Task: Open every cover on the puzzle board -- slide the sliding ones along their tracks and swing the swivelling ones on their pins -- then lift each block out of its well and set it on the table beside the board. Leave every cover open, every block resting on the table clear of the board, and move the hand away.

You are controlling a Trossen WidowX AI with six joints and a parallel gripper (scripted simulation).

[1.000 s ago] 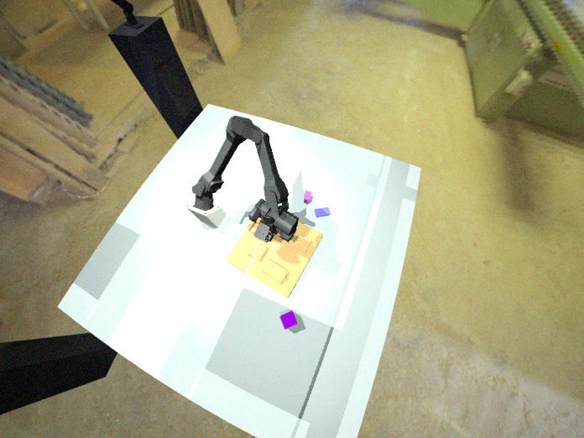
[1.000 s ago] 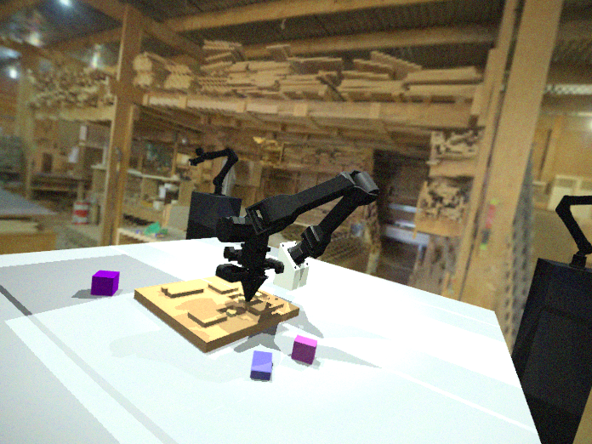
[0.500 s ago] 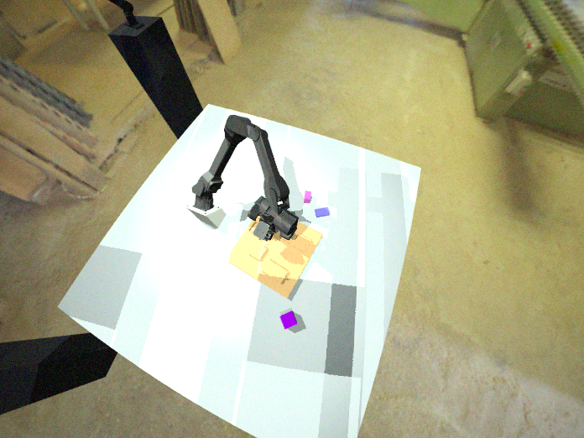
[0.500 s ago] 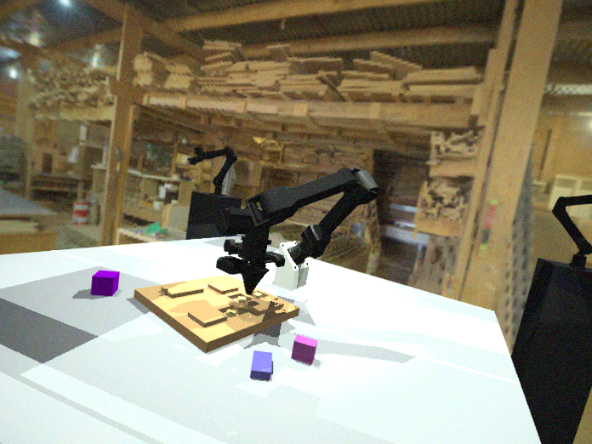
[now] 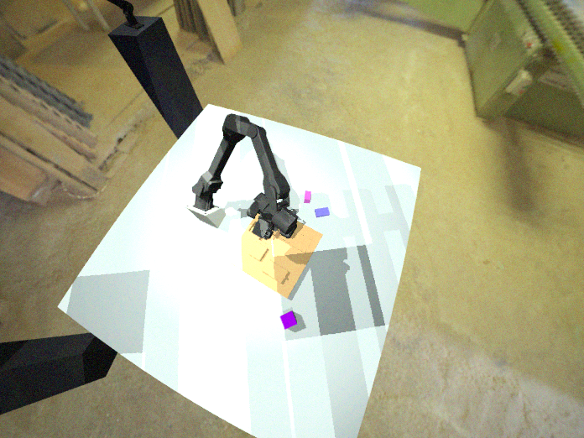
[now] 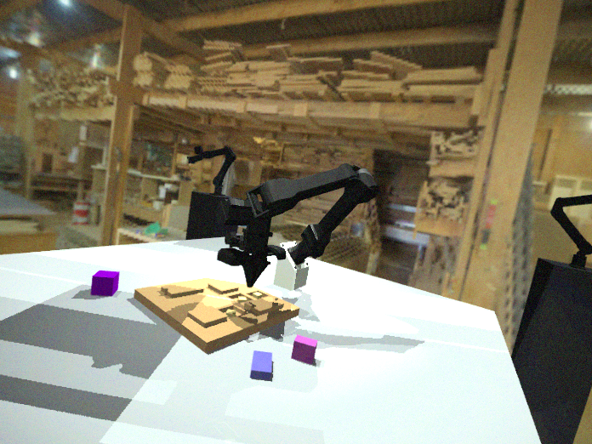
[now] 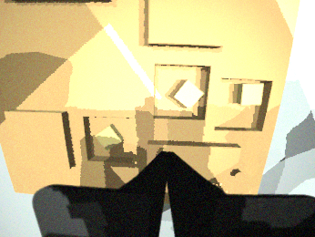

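Now: the tan puzzle board 6 cm to the right of my gripper tip, 5 cm below it and 4 cm ahead of it. Round my gripper tip: pink block 20 cm to the left, 8 cm ahead, 5 cm below; then purple block 31 cm to the right, 17 cm ahead, 4 cm below; then lavender block 17 cm ahead, 16 cm to the left, 6 cm below.
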